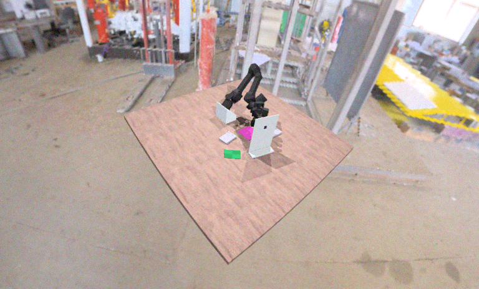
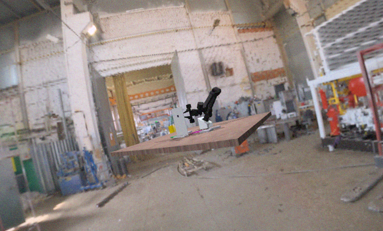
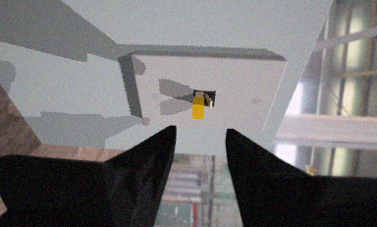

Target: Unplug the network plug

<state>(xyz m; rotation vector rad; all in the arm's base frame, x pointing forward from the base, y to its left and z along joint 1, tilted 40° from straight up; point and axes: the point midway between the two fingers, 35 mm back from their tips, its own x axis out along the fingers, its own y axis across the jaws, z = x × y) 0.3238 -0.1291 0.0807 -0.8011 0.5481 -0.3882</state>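
The yellow plug lies 40 mm ahead of my gripper tip and 20 mm to the right of it. Round my gripper tip: green patch 190 mm below, 180 mm to the right, 50 mm behind; then magenta marked square 190 mm below, 110 mm behind, 70 mm to the left; then light-grey panel 70 mm below, 60 mm ahead, 20 mm to the right.
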